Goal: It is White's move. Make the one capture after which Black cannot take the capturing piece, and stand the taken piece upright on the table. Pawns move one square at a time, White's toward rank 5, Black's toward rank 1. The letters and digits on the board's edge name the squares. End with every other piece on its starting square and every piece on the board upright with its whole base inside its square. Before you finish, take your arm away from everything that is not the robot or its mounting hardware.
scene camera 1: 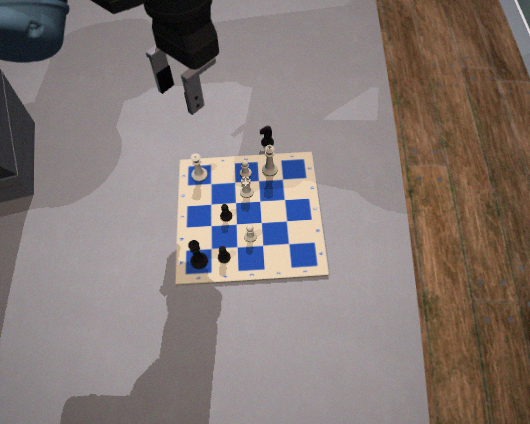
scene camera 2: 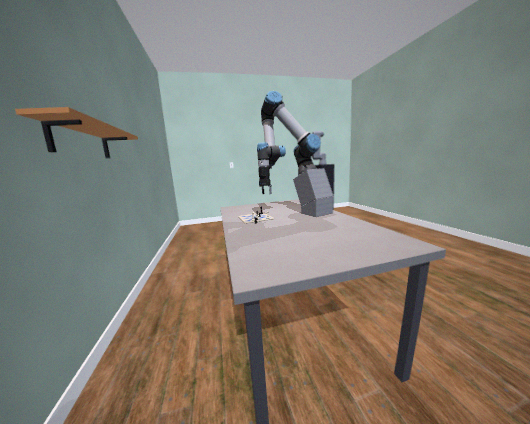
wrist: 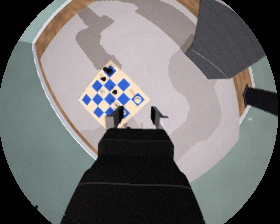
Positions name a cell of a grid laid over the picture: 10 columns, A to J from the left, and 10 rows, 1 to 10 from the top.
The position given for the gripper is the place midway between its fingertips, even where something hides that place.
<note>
In view: the gripper (scene camera 1: D3) and a chessboard (scene camera 1: F5).
The chessboard also shows in the wrist view (wrist: D5). The gripper also shows in the wrist view (wrist: E5).
</note>
